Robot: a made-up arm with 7 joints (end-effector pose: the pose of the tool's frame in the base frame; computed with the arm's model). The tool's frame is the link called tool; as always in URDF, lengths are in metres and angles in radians.
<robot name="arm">
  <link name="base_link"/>
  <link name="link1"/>
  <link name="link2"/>
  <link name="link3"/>
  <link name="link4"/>
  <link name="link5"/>
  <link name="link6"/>
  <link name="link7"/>
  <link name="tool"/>
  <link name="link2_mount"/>
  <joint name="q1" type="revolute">
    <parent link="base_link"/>
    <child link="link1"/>
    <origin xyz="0 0.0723 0"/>
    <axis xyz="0 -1 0"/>
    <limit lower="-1.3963" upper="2" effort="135" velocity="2.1"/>
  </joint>
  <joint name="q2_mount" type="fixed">
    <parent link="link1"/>
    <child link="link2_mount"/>
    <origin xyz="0 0.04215 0"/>
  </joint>
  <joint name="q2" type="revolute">
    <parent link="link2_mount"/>
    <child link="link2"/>
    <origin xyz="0 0.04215 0"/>
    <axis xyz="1 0 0"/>
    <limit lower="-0.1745" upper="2" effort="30" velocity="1.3"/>
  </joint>
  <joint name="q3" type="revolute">
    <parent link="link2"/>
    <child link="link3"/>
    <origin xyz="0 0 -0.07"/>
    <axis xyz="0 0 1"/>
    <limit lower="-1.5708" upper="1.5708" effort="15" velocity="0.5"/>
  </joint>
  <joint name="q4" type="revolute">
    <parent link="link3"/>
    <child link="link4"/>
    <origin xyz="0 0 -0.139"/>
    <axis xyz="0 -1 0"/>
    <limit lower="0" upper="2.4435" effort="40" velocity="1.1"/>
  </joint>
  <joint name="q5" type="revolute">
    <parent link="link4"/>
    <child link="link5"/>
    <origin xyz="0 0 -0.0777"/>
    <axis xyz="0 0 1"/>
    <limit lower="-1.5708" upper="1.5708" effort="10" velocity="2.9"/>
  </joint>
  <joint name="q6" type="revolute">
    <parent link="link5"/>
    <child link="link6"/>
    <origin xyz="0 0 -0.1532"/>
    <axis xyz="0 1 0"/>
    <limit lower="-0.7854" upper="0.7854" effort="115" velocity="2.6"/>
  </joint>
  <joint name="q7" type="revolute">
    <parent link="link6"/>
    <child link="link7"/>
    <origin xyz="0 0 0"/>
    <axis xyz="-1 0 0"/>
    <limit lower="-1.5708" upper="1.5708" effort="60" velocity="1.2"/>
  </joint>
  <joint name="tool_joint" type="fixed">
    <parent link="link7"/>
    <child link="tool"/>
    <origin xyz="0 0 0"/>
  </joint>
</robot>
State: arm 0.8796 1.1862 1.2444 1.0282 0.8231 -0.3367 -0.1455
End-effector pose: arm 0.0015 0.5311 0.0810 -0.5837 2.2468 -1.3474
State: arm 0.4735 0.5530 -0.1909 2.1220 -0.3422 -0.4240 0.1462
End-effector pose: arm 0.2150 0.1711 0.0039 0.5973 -2.6754 -1.2787
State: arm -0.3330 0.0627 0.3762 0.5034 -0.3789 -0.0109 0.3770
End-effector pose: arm -0.0354 0.2232 -0.4193 -0.1377 -0.1338 -0.0854
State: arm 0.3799 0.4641 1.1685 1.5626 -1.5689 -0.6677 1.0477
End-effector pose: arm 0.1186 0.4410 -0.0533 1.0805 -0.3498 -0.9294
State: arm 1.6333 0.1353 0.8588 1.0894 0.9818 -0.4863 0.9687
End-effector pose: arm 0.2832 0.3527 0.1517 0.5047 2.2995 -0.3633
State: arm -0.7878 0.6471 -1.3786 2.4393 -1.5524 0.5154 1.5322
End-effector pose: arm -0.0610 0.0595 -0.1009 -0.8540 -0.0176 -2.2773
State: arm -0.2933 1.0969 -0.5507 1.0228 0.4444 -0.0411 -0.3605
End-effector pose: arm 0.0908 0.4025 -0.2803 0.7700 -0.5937 -0.5395
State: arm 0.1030 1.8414 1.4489 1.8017 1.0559 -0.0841 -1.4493
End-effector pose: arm 0.0008 0.2474 0.2582 -0.3469 2.3720 -1.1736
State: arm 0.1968 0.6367 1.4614 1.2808 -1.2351 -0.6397 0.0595
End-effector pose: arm 0.0414 0.4970 -0.0839 1.8957 -0.8992 -0.3499
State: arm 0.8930 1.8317 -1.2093 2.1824 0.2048 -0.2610 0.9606
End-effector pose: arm 0.1596 0.2760 -0.0427 -0.1311 -0.5243 -2.0420
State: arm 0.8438 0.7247 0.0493 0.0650 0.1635 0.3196 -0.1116
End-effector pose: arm 0.2554 0.4484 -0.2071 0.6146 -0.6102 0.5920
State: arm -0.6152 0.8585 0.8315 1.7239 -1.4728 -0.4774 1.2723
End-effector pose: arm 0.1337 0.3983 -0.0773 0.7205 0.6825 -1.6153
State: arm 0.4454 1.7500 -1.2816 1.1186 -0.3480 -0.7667 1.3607
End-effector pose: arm 0.1140 0.4970 -0.1014 -0.5181 0.8643 -1.7391
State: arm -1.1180 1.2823 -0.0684 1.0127 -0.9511 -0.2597 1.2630
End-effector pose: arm -0.0108 0.4704 -0.2226 -0.5139 1.4909 -1.5540
